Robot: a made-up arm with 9 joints.
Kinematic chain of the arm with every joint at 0, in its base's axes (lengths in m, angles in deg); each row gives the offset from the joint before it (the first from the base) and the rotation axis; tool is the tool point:
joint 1: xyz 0 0 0.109 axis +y
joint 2: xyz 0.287 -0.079 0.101 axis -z
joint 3: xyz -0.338 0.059 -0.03 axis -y
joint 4: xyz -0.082 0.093 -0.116 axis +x
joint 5: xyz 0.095 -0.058 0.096 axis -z
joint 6: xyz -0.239 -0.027 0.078 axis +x
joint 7: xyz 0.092 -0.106 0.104 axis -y
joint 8: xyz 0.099 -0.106 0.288 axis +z
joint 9: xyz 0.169 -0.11 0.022 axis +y
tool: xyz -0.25 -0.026 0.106
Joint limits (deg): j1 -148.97..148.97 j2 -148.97..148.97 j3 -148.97..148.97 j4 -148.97..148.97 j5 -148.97..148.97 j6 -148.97..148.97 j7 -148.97..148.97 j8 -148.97..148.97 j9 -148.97..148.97
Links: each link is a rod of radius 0.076 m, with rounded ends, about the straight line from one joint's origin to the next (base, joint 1, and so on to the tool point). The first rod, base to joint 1, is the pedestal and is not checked.
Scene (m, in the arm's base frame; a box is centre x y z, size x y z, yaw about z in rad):
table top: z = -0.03
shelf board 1: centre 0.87 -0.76 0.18 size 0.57 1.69 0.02 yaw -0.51
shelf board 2: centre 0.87 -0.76 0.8 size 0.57 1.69 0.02 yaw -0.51
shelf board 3: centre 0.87 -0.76 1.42 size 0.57 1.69 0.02 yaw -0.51
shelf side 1: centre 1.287 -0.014 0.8 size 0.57 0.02 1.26 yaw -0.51
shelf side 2: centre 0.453 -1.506 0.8 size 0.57 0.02 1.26 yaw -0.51
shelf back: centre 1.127 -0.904 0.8 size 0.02 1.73 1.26 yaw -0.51
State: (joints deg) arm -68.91 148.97 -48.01 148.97 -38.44 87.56 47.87 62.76 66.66
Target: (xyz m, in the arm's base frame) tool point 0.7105 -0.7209 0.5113
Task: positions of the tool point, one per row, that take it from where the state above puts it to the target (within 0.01 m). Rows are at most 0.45 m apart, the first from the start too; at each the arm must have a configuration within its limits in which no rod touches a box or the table.
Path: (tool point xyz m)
1: 0.7495 -0.3348 1.1981
2: 0.5402 -0.2438 1.1690
3: 0.5404 -0.4530 0.8049
4: 0.3556 -0.5224 0.5113
5: 0.5378 -0.6297 0.5237
6: 0.7106 -0.7209 0.5113

